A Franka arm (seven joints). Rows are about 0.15 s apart.
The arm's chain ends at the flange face. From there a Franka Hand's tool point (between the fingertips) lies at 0.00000 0.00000 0.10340 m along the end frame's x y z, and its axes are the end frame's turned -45 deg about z.
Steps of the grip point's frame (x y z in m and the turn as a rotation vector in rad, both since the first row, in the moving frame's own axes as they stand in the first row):
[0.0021, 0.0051, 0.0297, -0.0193, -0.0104, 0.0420]
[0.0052, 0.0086, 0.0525, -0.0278, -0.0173, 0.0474]
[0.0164, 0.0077, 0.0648, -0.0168, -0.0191, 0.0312]
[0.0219, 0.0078, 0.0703, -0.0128, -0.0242, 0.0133]
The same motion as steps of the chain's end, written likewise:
[0.0045, -0.0001, 0.0297, -0.0210, 0.0063, 0.0420]
[0.0091, -0.0009, 0.0526, -0.0319, 0.0074, 0.0474]
[0.0173, -0.0088, 0.0648, -0.0254, -0.0016, 0.0312]
[0.0219, -0.0127, 0.0703, -0.0262, -0.0081, 0.0133]

